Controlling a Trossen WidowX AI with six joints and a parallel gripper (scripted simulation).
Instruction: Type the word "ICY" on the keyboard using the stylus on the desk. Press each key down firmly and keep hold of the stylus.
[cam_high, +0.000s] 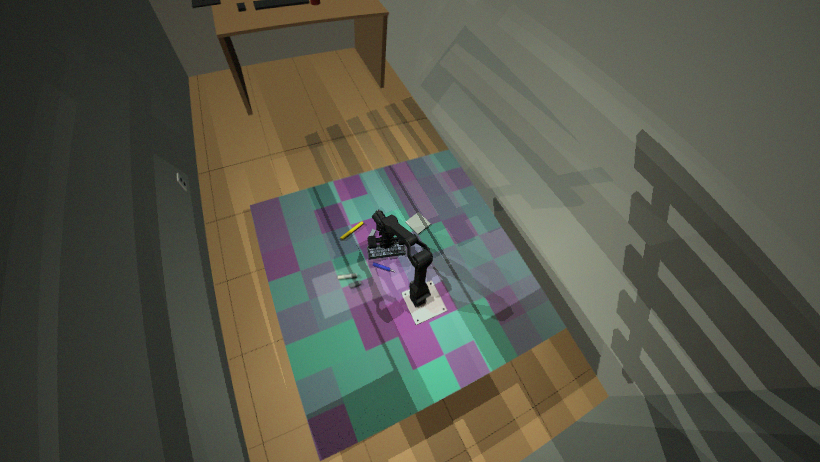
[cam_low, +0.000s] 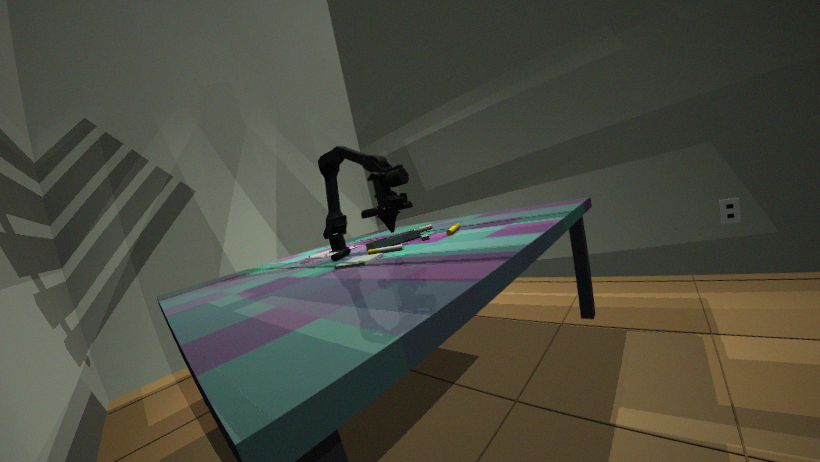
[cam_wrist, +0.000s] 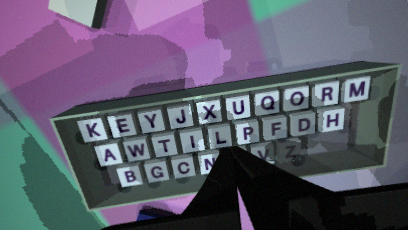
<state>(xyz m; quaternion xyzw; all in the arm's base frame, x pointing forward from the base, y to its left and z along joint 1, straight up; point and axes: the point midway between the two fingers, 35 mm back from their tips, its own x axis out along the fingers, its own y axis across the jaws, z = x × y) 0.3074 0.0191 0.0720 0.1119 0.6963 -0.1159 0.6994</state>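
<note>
Right now the blue stylus is 10 cm behind my gripper tip, 4 cm to the left of it and 3 cm below it. From my gripper tip the other things lie so: yellow rod: 19 cm ahead, 11 cm to the left, 3 cm below; then grey stylus tip: 12 cm behind, 3 cm below, 2 cm to the left.
</note>
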